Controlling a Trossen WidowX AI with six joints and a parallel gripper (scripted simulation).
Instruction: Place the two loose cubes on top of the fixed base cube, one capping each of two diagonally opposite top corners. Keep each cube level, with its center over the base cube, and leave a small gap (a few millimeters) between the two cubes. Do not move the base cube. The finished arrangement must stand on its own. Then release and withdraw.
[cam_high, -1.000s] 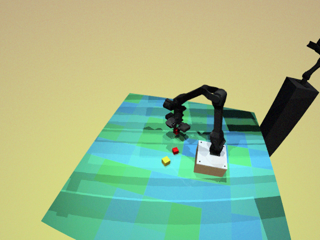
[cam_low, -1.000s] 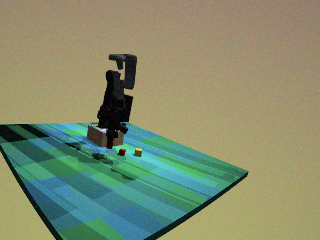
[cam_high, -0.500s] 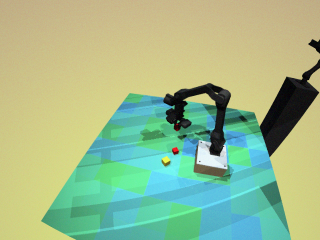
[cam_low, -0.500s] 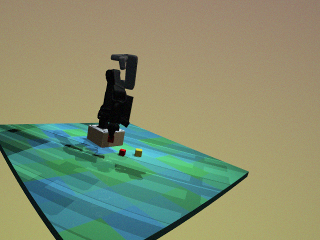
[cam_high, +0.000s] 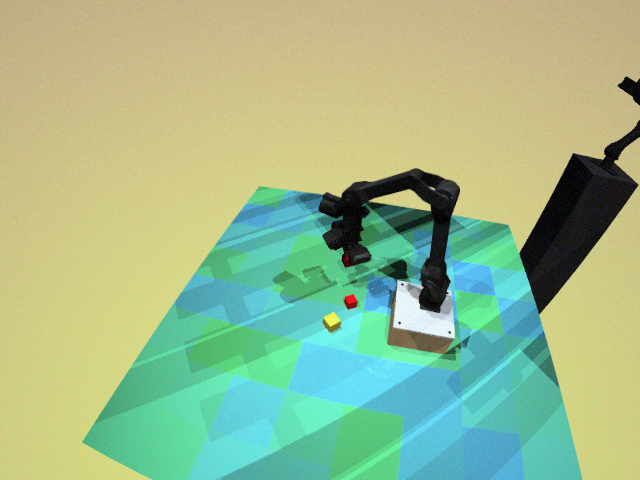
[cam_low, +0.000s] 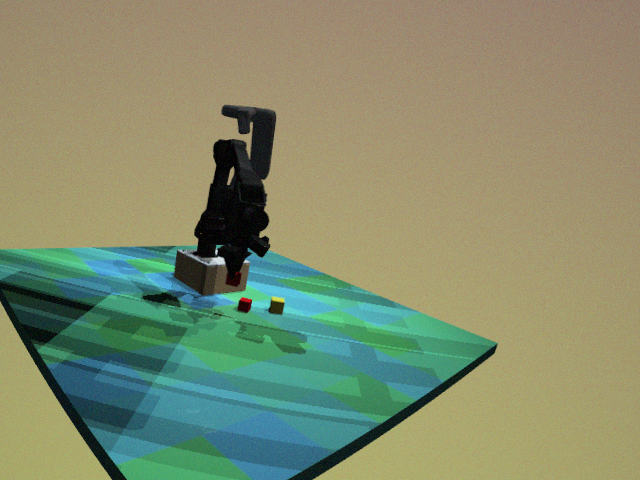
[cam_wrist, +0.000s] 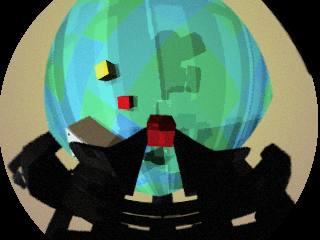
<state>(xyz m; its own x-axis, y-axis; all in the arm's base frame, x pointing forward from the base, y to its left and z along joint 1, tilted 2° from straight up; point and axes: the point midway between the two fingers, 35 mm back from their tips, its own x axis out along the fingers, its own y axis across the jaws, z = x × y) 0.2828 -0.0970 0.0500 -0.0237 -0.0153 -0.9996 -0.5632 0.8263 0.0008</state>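
Right now the yellow base cube is 1 cm ahead of my gripper tip, 19 cm to the left of it and 10 cm below it.
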